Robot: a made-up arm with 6 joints. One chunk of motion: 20 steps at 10 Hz.
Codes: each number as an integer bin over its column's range. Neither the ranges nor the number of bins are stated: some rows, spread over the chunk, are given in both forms.
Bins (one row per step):
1: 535 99 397 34 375 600
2: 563 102 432 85 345 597
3: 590 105 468 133 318 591
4: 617 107 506 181 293 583
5: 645 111 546 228 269 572
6: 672 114 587 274 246 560
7: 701 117 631 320 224 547
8: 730 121 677 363 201 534
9: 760 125 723 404 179 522
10: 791 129 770 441 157 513
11: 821 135 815 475 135 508
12: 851 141 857 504 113 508
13: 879 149 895 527 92 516
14: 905 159 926 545 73 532
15: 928 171 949 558 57 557
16: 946 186 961 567 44 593
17: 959 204 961 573 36 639
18: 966 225 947 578 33 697
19: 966 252 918 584 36 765
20: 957 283 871 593 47 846
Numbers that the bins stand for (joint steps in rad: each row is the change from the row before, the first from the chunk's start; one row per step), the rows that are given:
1: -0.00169 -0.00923 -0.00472 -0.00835 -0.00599 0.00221
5: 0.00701 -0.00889 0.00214 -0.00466 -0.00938 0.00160
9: 0.01610 -0.00850 0.01029 -0.00132 -0.01227 0.00050
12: 0.02330 -0.00805 0.01646 0.00059 -0.01438 0.00019
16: 0.03081 -0.00679 0.02125 0.00178 -0.01659 0.00206
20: 0.03168 -0.00407 0.01711 0.00228 -0.01649 0.00763
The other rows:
2: 0.00052 -0.00914 -0.00311 -0.00738 -0.00695 0.00215
3: 0.00266 -0.00906 -0.00145 -0.00647 -0.00781 0.00202
4: 0.00479 -0.00900 0.00030 -0.00556 -0.00861 0.00184
6: 0.00914 -0.00880 0.00403 -0.00379 -0.01012 0.00133
7: 0.01143 -0.00872 0.00606 -0.00291 -0.01082 0.00105
8: 0.01373 -0.00861 0.00817 -0.00210 -0.01156 0.00076
10: 0.01855 -0.00838 0.01246 -0.00061 -0.01297 0.00030
11: 0.02092 -0.00822 0.01453 0.00003 -0.01368 0.00019
13: 0.02551 -0.00782 0.01821 0.00102 -0.01505 0.00036
14: 0.02757 -0.00754 0.01964 0.00137 -0.01566 0.00072
15: 0.02939 -0.00721 0.02070 0.00161 -0.01617 0.00127
17: 0.03184 -0.00628 0.02125 0.00190 -0.01685 0.00307
18: 0.03239 -0.00569 0.02061 0.00199 -0.01694 0.00435
19: 0.03239 -0.00494 0.01927 0.00211 -0.01685 0.00585

